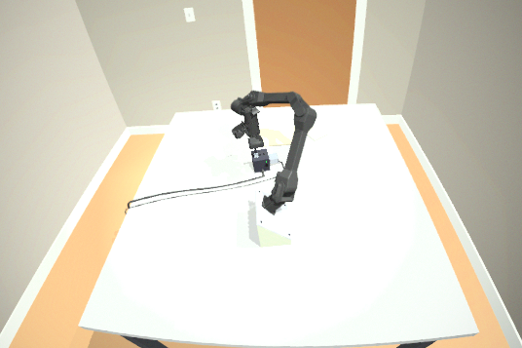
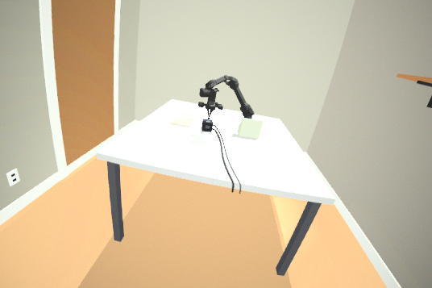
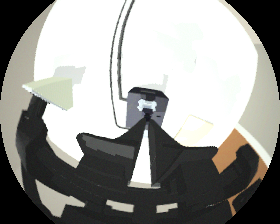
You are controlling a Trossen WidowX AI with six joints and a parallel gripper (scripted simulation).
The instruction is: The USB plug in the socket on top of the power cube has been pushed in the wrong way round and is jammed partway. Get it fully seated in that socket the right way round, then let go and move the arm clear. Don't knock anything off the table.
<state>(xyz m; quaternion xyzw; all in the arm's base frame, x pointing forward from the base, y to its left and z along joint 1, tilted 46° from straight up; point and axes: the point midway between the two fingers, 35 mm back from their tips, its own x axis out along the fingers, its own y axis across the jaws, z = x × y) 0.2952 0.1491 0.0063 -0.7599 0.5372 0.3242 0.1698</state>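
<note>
My gripper tip is 2 cm above the dark USB plug.
</note>
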